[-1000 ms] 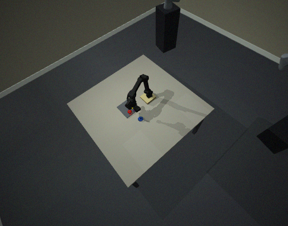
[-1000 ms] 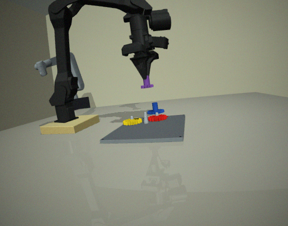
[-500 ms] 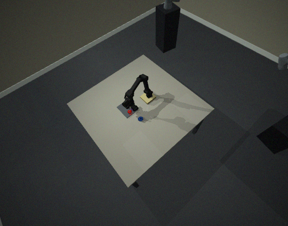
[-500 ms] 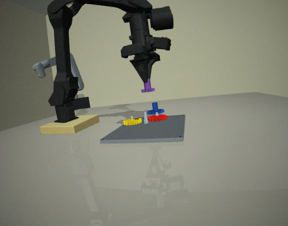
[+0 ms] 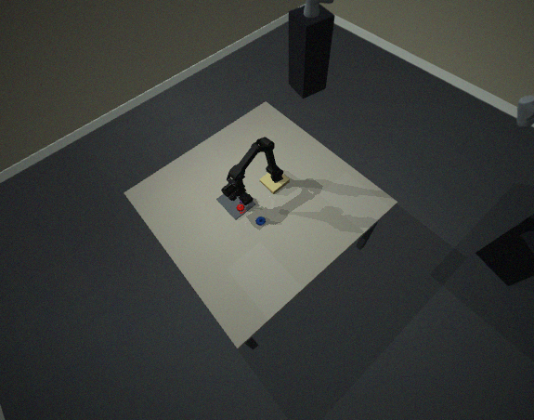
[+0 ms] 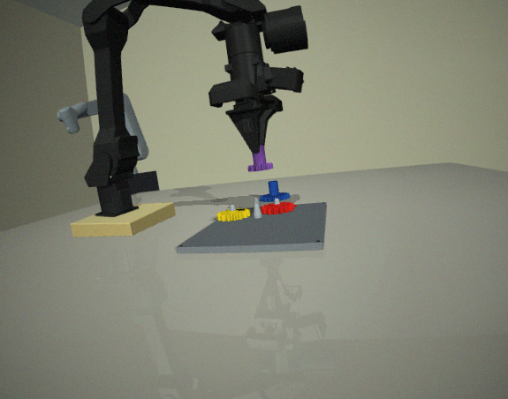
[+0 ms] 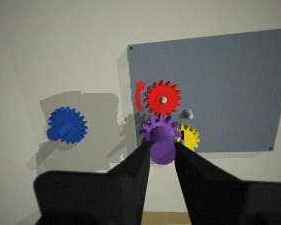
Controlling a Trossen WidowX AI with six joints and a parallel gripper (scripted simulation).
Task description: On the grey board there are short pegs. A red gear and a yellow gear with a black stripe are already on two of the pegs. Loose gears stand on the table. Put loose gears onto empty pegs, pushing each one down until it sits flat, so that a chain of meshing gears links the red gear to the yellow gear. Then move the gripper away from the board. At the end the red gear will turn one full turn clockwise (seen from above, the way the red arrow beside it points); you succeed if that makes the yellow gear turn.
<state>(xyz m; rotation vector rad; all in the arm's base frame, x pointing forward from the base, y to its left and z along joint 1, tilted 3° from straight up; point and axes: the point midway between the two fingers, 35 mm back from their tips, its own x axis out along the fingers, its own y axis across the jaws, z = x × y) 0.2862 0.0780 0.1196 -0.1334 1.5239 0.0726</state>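
Now: gripper tip 90 mm above the red gear and 20 mm short of it. Also, from my gripper tip: yellow gear 90 mm below, 40 mm to the right, 40 mm behind; then purple gear 10 mm below; then red arrow 100 mm below, 30 mm to the left, 20 mm ahead.
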